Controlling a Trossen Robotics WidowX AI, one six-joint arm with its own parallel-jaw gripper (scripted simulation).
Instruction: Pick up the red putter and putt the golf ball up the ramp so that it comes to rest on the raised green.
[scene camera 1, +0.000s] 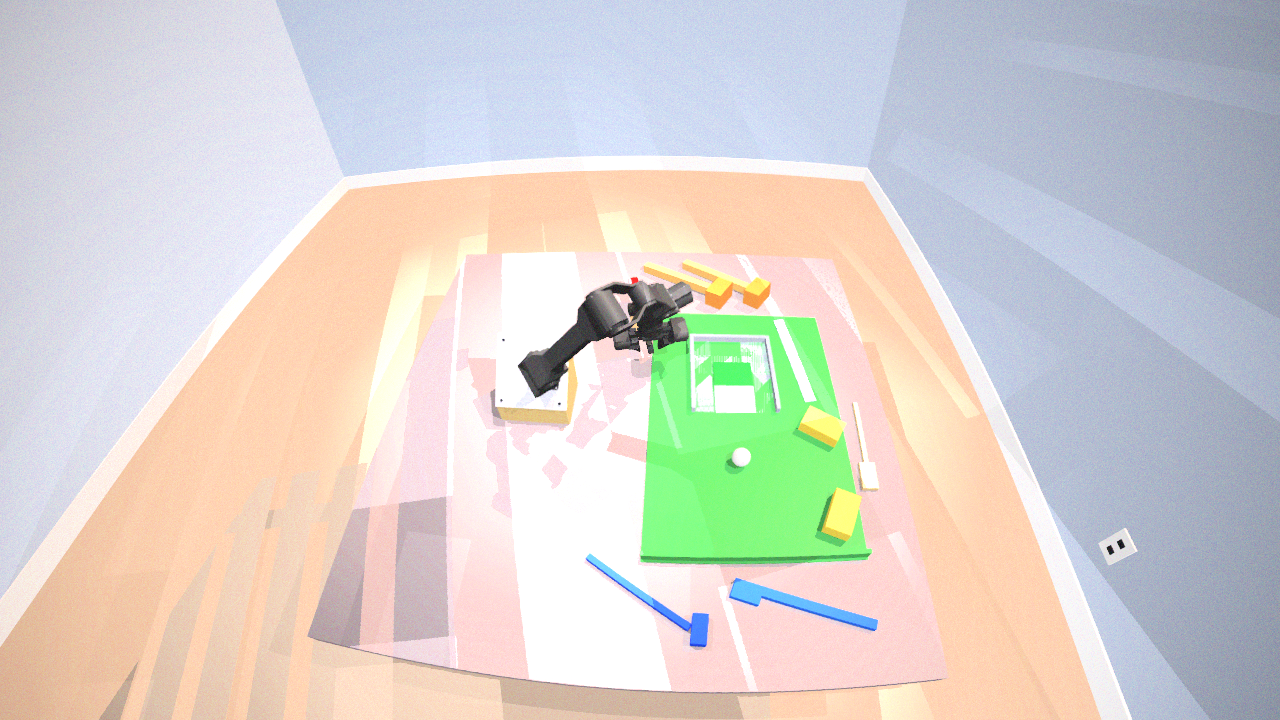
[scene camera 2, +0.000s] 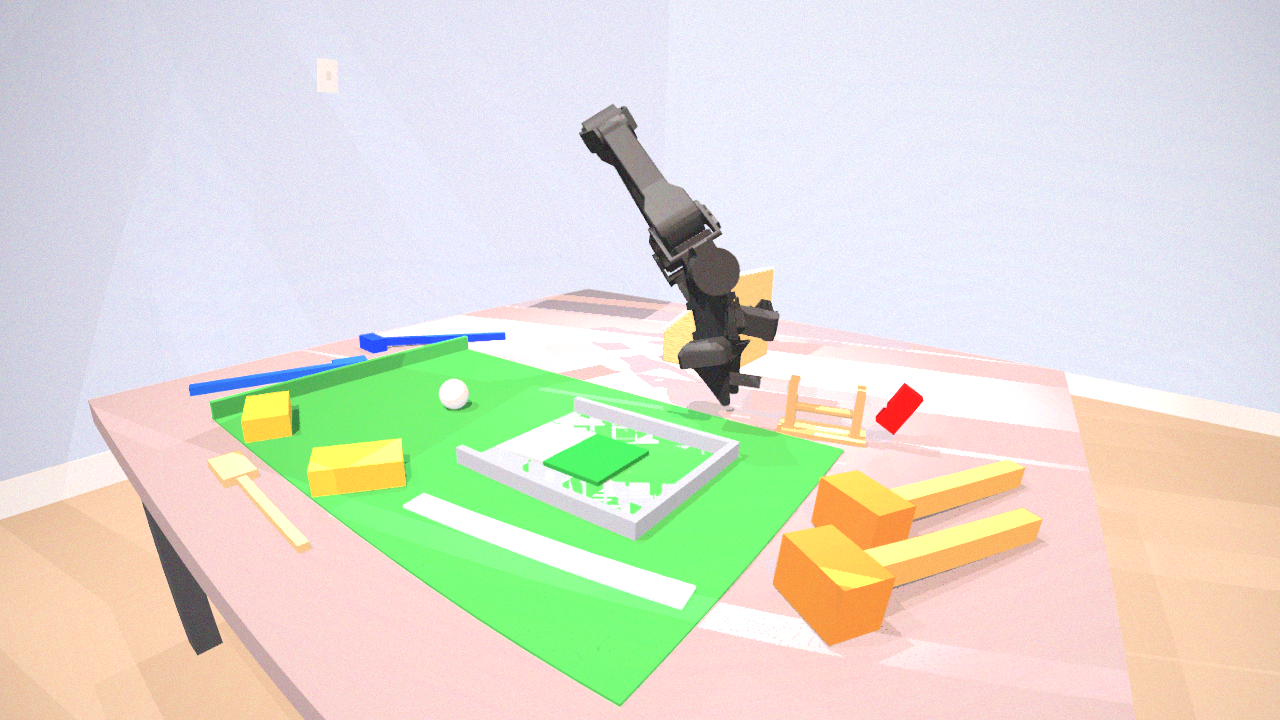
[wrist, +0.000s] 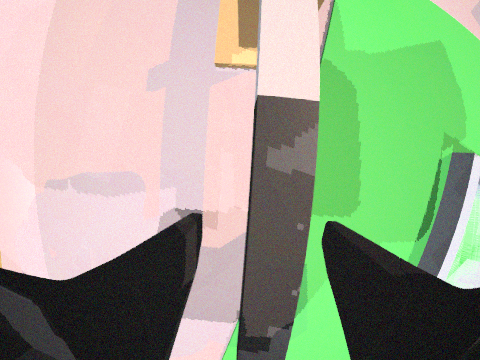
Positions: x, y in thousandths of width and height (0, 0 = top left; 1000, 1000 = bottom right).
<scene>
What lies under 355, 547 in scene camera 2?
A white golf ball.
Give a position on a wooden rack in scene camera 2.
668, 605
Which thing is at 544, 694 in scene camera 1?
A green mat.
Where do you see the gripper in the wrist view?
551, 635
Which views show the gripper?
Scene camera 1, scene camera 2 and the wrist view: all of them.
</scene>
